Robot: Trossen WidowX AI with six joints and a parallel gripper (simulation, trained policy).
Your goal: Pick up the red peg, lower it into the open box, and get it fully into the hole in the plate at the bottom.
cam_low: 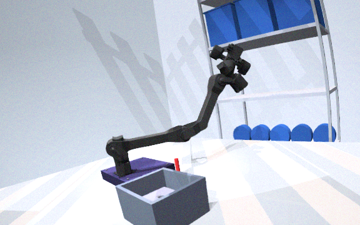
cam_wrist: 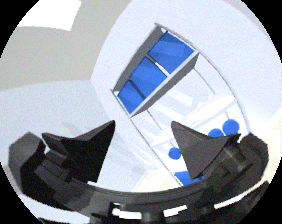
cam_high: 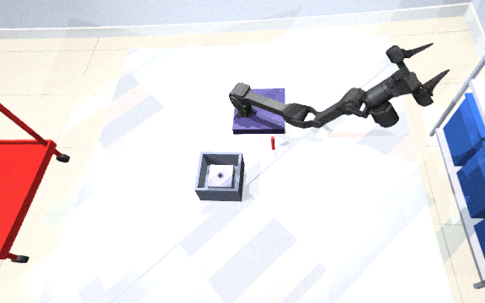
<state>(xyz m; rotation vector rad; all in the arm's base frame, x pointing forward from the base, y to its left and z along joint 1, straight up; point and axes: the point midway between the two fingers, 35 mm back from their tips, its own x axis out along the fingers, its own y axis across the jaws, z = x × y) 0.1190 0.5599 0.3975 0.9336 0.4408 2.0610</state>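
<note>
The red peg is 46 cm to the right of my gripper tip, 41 cm below it and 5 cm ahead of it. The rest, counted from my gripper tip: grey box: 64 cm to the right, 42 cm below, 22 cm ahead; pale plate: 64 cm to the right, 40 cm below, 22 cm ahead.
</note>
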